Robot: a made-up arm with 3 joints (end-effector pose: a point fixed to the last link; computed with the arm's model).
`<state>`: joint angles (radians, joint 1 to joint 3).
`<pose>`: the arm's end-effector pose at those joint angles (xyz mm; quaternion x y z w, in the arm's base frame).
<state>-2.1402 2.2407 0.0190</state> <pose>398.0 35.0 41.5 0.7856 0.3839 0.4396 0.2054</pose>
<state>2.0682 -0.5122 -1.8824</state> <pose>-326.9 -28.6 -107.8 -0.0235 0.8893 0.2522 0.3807</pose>
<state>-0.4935 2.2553 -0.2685</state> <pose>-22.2 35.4 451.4 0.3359 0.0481 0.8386 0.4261</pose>
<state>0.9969 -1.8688 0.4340</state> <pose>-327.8 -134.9 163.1 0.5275 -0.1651 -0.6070 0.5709</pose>
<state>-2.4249 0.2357 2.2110</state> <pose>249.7 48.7 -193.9 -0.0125 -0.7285 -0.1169 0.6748</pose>
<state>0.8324 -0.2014 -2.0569</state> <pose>-260.7 8.2 303.6 -0.0578 -0.9870 -0.0823 0.1252</pose>
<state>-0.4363 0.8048 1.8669</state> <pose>76.8 77.7 393.0 -0.2568 0.8405 0.2956 0.3745</pose>
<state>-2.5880 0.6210 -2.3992</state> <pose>232.5 78.5 -234.4 0.1844 0.0898 -0.2436 0.9479</pose>
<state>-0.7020 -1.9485 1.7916</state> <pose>155.5 -120.3 367.0 0.4287 0.5326 -0.7075 0.1788</pose>
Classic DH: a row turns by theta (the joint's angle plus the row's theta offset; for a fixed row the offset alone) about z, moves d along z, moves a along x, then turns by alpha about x. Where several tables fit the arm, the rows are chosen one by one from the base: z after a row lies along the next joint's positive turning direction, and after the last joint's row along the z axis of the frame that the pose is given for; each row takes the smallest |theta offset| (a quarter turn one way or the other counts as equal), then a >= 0, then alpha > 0; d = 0 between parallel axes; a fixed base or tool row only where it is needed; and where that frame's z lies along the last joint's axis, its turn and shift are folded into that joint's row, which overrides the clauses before.
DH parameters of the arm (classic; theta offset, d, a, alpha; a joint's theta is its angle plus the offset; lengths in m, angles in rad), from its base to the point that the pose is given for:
base (fixed): 0 0.05 0 1.5708
joint 1: 0 0.02 -0.1 -1.5708
joint 2: 0 0.35 0.1 -1.5708
joint 3: 0 0.05 0.01 1.5708
tool (fixed): 0 -0.01 0 0

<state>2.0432 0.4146 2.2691</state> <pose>-291.7 60.4 -145.7 -0.1715 0.1103 -0.1137 0.9724</pose>
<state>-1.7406 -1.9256 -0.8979</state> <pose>362.2 -144.3 82.0 -0.7950 0.2336 -0.2043 0.5213</pose>
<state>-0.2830 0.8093 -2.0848</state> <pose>39.5 89.6 417.2 0.3646 -0.7206 0.1486 0.5708</pose>
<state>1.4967 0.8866 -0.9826</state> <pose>-356.7 99.8 9.5 -0.1090 -0.8543 0.4148 0.2937</pose>
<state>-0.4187 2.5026 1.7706</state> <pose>-44.2 -7.5 444.2 -0.5940 0.2792 0.7406 0.1440</pose>
